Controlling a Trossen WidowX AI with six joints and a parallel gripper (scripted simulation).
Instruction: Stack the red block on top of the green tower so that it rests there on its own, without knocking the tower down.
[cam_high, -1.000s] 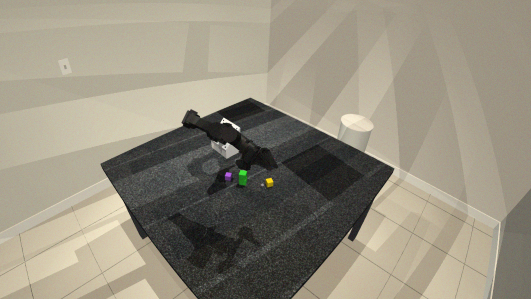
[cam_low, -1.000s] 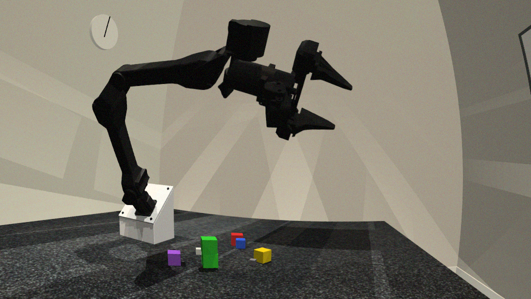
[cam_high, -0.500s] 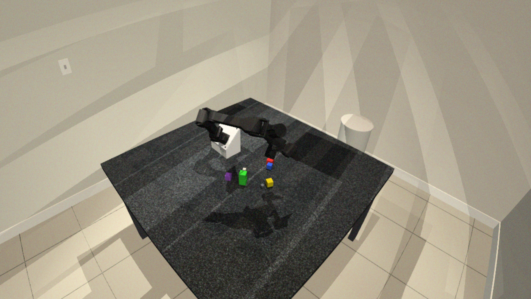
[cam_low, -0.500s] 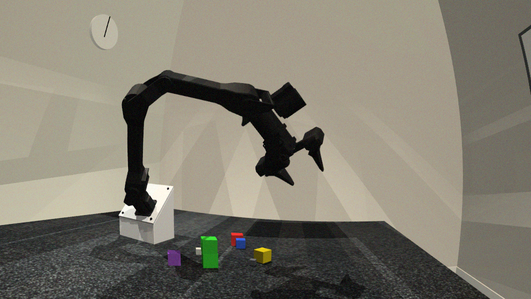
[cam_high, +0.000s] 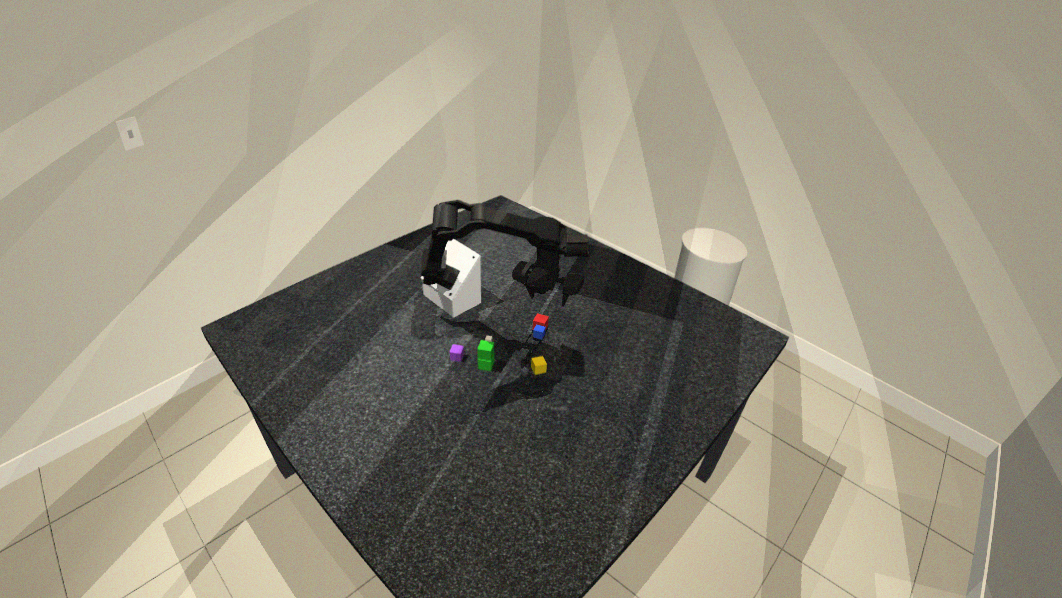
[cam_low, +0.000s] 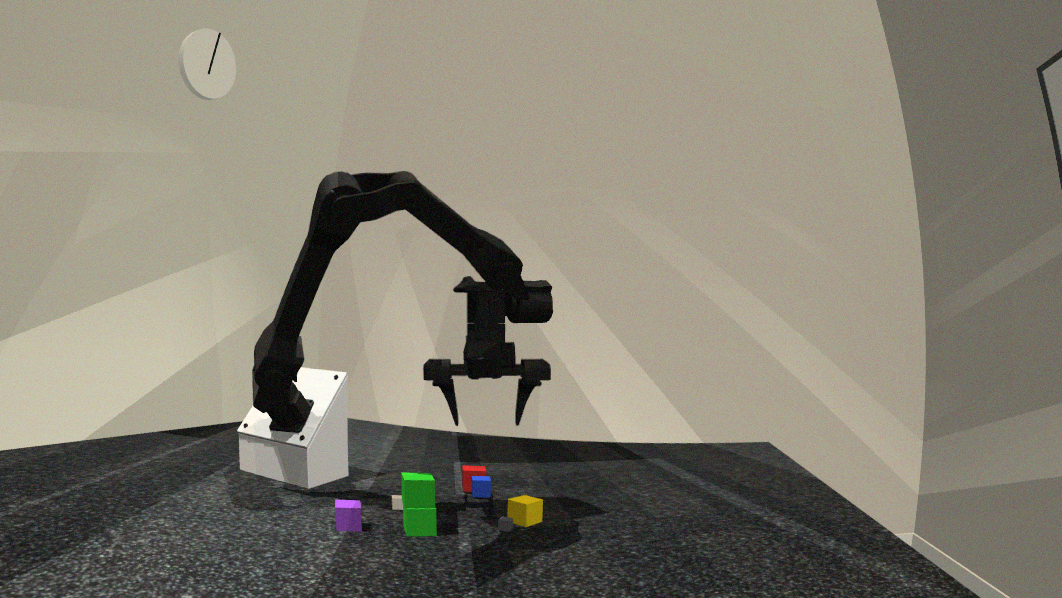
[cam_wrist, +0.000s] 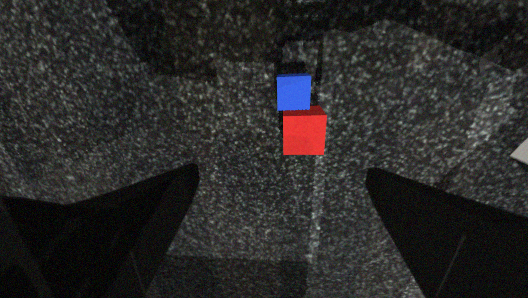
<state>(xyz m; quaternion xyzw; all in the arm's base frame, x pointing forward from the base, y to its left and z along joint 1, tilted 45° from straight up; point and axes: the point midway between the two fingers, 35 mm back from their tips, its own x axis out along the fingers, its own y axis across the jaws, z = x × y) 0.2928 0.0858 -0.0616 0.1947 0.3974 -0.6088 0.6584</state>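
The red block is 9 cm below my gripper tip and 2 cm behind it. The rest, counted from my gripper tip: blue block (9 cm below, 3 cm to the right); yellow block (14 cm to the right, 9 cm below, 9 cm ahead); small white cube (15 cm to the right, 10 cm below, 8 cm behind).
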